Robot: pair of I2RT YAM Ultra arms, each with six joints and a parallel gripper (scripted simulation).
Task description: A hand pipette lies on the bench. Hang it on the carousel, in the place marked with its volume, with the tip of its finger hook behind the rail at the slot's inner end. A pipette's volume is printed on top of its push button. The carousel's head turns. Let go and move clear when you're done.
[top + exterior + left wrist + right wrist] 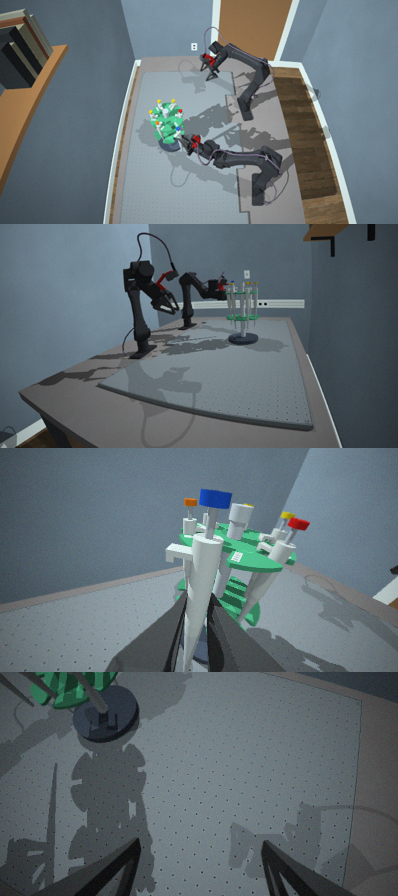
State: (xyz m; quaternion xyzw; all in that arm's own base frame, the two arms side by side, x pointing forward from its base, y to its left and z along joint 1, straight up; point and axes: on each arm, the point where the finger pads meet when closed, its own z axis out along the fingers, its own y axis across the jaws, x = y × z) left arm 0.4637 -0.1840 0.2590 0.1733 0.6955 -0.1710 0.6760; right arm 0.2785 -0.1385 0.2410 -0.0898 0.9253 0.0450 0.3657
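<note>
Right now the white hand pipette is 3 cm below my left hand, 1 cm to the left of it and 1 cm ahead of it.
</note>
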